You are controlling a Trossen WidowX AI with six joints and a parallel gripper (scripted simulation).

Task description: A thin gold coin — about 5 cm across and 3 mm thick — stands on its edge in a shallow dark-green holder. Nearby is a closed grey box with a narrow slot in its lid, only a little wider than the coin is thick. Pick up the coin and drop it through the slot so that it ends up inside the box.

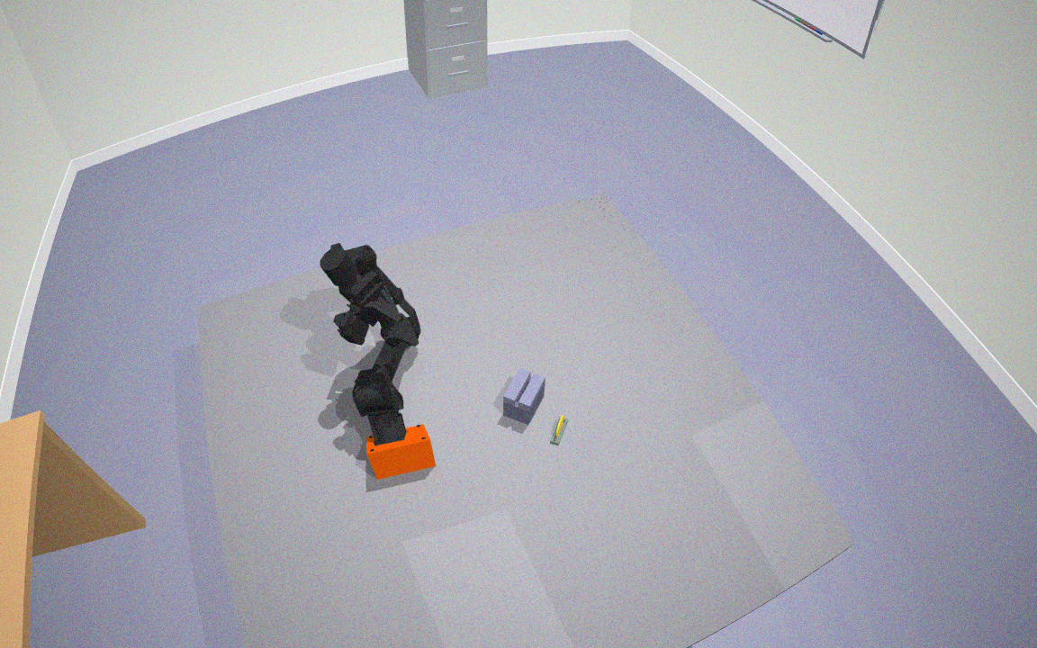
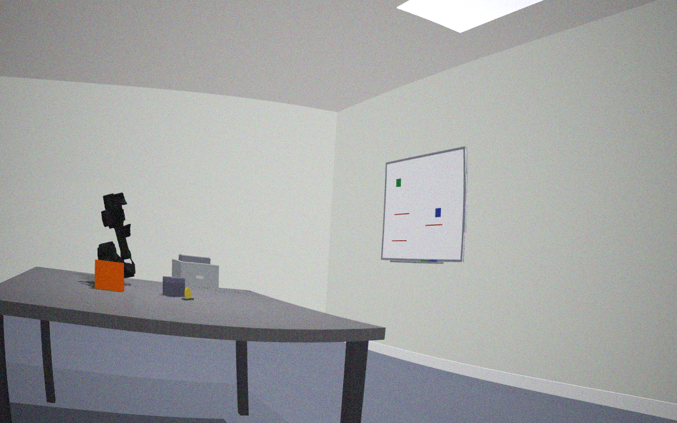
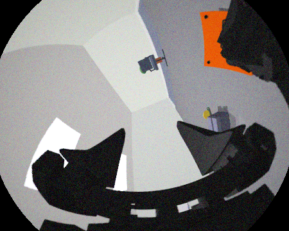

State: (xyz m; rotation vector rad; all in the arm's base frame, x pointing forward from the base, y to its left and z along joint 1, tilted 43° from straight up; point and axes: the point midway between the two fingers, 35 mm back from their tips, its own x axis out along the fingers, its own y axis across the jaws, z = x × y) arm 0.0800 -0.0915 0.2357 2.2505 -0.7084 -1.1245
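The gold coin is 28 cm ahead of my gripper tip, 9 cm to the right of it and 28 cm below it.
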